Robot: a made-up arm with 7 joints. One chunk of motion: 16 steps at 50 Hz.
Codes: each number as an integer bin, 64 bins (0 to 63) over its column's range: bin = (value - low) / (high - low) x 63, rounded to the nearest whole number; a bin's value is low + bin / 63 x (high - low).
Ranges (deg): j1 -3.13..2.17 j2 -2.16..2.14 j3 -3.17..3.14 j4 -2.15..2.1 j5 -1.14..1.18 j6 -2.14..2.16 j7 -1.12..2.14
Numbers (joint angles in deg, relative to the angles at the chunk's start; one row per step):
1: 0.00 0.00 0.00 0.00 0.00 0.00 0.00
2: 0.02 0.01 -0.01 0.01 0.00 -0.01 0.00
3: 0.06 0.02 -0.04 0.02 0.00 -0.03 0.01
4: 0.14 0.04 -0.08 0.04 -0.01 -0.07 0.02
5: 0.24 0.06 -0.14 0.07 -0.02 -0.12 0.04
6: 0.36 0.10 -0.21 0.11 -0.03 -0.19 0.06
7: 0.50 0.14 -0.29 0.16 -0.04 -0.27 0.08
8: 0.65 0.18 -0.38 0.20 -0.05 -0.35 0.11
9: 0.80 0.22 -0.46 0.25 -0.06 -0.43 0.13
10: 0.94 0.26 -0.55 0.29 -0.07 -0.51 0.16
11: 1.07 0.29 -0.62 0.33 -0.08 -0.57 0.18
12: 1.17 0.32 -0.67 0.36 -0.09 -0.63 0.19
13: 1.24 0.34 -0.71 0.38 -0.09 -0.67 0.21
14: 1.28 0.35 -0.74 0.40 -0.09 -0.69 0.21
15: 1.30 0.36 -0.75 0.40 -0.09 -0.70 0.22
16: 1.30 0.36 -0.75 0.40 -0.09 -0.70 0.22
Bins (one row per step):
1: 37 32 32 32 31 31 22
2: 37 32 32 32 31 31 22
3: 38 32 31 32 31 31 22
4: 39 32 31 32 31 30 22
5: 40 33 30 33 30 30 22
6: 41 33 30 34 30 29 23
7: 43 34 29 34 30 27 23
8: 45 34 28 35 30 26 24
9: 47 35 27 36 29 25 24
10: 48 35 26 36 29 24 25
11: 50 36 25 37 29 23 25
12: 51 36 25 37 29 22 25
13: 52 37 25 38 29 22 26
14: 52 37 24 38 29 21 26
15: 53 37 24 38 29 21 26
16: 53 37 24 38 29 21 26

